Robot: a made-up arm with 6 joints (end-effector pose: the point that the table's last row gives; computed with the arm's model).
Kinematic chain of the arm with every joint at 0, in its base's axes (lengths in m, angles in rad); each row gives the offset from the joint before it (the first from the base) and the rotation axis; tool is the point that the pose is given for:
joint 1: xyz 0 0 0.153 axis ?
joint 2: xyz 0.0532 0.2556 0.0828 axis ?
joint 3: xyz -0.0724 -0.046 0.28 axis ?
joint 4: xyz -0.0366 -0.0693 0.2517 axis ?
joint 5: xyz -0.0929 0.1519 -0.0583 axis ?
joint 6: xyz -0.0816 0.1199 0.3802 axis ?
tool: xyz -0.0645 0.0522 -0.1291
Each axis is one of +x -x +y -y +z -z.
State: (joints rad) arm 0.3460 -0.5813 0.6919 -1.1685 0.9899 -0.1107
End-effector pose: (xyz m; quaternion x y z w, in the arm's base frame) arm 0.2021 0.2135 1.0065 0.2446 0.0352 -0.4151 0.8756
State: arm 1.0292 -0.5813 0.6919 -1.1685 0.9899 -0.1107
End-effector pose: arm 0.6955 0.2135 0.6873 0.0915 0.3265 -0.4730 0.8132
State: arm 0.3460 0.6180 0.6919 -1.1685 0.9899 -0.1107
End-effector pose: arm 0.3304 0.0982 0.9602 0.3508 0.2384 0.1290 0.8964
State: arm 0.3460 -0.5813 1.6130 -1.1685 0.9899 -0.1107
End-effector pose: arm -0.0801 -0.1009 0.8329 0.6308 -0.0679 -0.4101 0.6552
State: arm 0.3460 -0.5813 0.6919 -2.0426 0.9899 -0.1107
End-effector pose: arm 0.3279 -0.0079 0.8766 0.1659 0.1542 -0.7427 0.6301
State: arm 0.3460 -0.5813 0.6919 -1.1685 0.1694 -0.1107
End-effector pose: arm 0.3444 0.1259 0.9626 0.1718 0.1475 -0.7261 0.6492
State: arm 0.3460 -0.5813 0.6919 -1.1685 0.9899 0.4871
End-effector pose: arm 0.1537 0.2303 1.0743 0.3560 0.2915 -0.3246 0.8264
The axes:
joint 1: +y
joint 2: +z
joint 3: +x
joint 4: +z
joint 5: +z
joint 6: +y

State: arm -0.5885 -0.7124 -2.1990 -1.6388 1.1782 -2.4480
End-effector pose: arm 0.4279 0.4316 0.2877 -0.7300 -0.3718 0.5582 0.1316
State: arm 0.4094 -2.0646 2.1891 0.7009 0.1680 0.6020
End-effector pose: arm -0.0466 0.9339 0.1965 0.1167 -0.5897 -0.2480 0.7597
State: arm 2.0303 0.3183 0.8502 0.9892 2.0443 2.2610
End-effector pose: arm 0.5179 -0.5001 -0.2451 -0.0176 0.1389 0.9100 0.3903
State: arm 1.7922 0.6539 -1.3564 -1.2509 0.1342 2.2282
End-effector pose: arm 0.3056 0.8698 0.3865 -0.3492 0.8925 -0.2603 0.1171
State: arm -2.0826 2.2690 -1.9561 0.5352 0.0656 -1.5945
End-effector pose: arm 0.0070 -0.2232 0.1403 0.6745 -0.0895 -0.4024 0.6125
